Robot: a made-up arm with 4 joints.
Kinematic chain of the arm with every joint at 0, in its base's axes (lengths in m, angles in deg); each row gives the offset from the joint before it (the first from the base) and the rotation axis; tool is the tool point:
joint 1: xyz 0 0 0.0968 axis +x
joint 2: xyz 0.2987 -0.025 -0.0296 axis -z
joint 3: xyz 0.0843 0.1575 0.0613 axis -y
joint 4: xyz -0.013 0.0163 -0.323 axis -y
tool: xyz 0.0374 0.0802 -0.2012
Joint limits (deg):
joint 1: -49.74..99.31
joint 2: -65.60..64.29
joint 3: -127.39..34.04
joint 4: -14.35..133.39
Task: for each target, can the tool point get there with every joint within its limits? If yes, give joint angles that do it. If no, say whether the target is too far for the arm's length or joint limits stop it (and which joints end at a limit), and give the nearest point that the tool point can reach.
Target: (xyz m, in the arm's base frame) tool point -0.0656 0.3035 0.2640
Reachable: yes | joints -2.76 9.72 -112.58 8.16
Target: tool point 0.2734 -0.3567 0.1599
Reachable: no: joint limits stop it (at a limit: joint 1, joint 3, joint 4) | nearest point 0.2287 -0.4289 0.4077 | short by 0.262 m
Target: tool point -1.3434 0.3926 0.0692
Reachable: no: too far | nearest point -0.1983 0.1318 0.1223 | short by 1.176 m
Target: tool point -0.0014 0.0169 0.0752
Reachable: yes | joints 8.63 -49.78 -114.36 115.15
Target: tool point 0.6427 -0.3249 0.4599
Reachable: no: joint limits stop it (at a limit: joint 1, joint 2, joint 3) | nearest point 0.7093 -0.2817 0.2412 | short by 0.233 m
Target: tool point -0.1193 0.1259 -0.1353
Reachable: yes | joints 38.52 -40.24 -64.90 18.82
